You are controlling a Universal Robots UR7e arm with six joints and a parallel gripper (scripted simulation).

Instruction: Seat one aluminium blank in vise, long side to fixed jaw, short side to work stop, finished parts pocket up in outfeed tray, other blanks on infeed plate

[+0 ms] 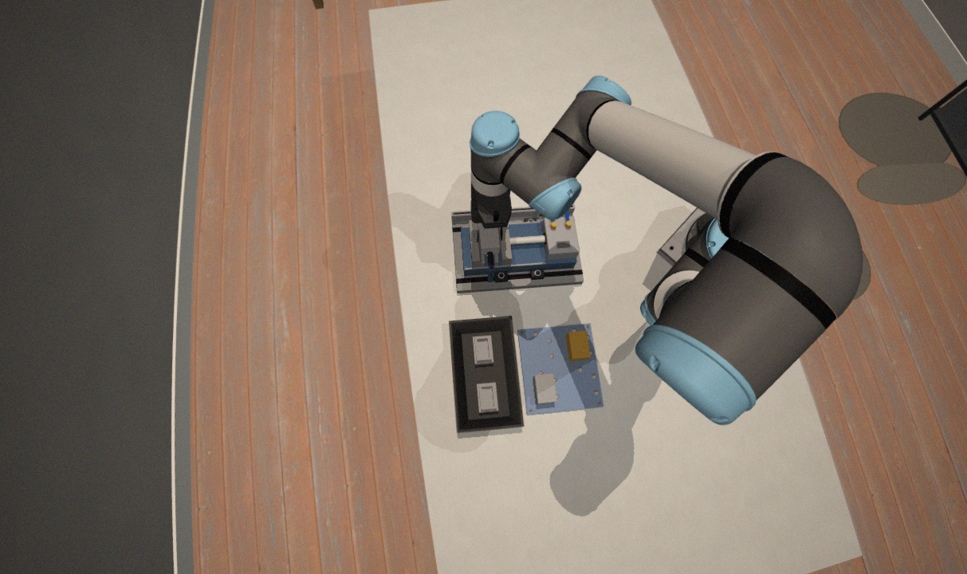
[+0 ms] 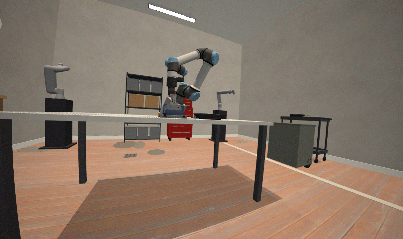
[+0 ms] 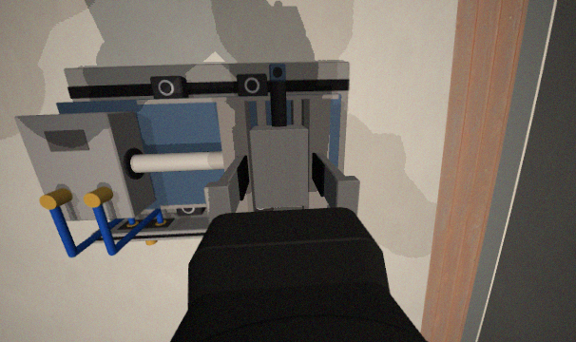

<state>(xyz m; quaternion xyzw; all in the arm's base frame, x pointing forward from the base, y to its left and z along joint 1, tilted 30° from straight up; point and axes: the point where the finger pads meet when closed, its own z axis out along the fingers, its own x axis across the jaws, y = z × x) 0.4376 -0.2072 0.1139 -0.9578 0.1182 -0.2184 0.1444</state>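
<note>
Right now the fixed jaw is 50 mm below my hand and 30 mm ahead of it. The rest, counted from my hand: black work stop rod: 50 mm to the left, 30 mm below, 10 mm ahead; then brass blank: 270 mm to the left, 130 mm behind, 100 mm below; then moving jaw: 50 mm below, 40 mm behind, 10 mm to the left.
</note>
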